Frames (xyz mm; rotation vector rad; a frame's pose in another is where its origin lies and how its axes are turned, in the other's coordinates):
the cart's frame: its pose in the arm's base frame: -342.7 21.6 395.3 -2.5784 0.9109 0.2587
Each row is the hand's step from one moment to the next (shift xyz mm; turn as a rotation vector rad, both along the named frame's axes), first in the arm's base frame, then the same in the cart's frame.
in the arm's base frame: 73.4 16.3 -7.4 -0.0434 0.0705 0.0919
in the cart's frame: 49.7 -56.0 10.5 -0.1005 -0.0503 -0.0517
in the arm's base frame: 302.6 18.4 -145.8 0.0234 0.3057 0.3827
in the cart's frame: 266.5 -161.3 127.0 -0.2678 -0.3476 -0.2190
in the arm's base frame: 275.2 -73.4 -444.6 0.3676 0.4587 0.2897
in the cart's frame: 385.9 11.3 360.2 -0.0606 -0.6470 -0.0849
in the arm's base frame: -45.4 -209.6 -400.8 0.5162 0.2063 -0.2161
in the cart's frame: 202.1 298.6 276.8 0.3465 -0.4095 0.2607
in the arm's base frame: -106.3 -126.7 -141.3 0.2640 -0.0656 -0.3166
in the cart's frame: 31.3 200.2 79.2 0.3348 -0.0256 0.2480
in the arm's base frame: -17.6 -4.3 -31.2 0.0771 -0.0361 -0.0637
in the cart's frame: -1.9 23.6 27.2 0.0987 -0.0041 0.0392
